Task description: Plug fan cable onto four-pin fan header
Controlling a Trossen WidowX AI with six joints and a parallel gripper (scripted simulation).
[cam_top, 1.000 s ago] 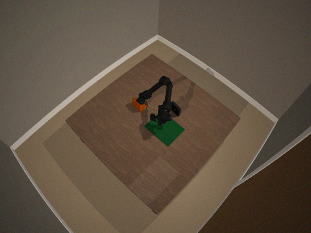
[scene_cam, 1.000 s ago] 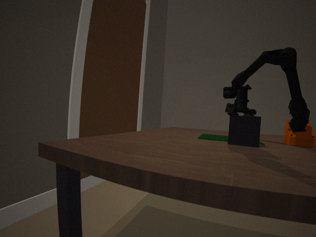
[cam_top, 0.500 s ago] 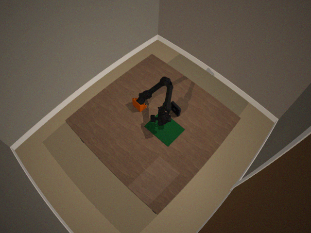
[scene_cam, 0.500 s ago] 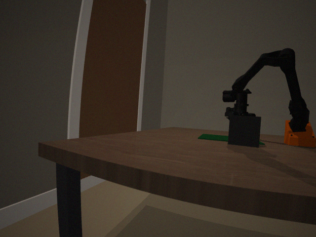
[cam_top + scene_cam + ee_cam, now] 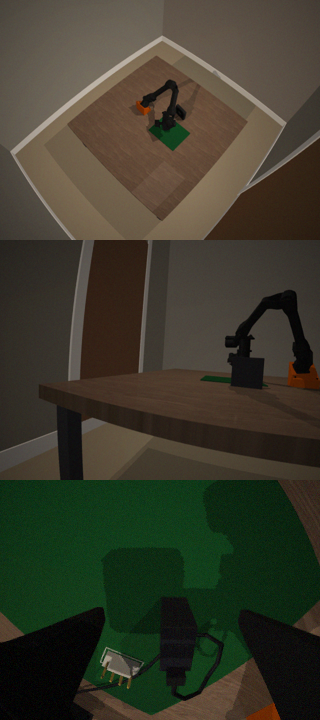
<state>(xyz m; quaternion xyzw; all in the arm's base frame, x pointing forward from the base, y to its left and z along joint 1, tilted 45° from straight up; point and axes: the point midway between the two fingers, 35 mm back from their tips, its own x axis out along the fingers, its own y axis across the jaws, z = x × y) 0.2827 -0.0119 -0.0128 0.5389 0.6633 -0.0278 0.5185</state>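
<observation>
My gripper tip is 10 mm to the right of the black plug and 10 mm past it. Also, from my gripper tip: green board 50 mm ahead, 30 mm below; black fan 200 mm to the left, 40 mm above, 10 mm ahead; pale part 70 mm to the left, 10 mm below, 10 mm behind.
</observation>
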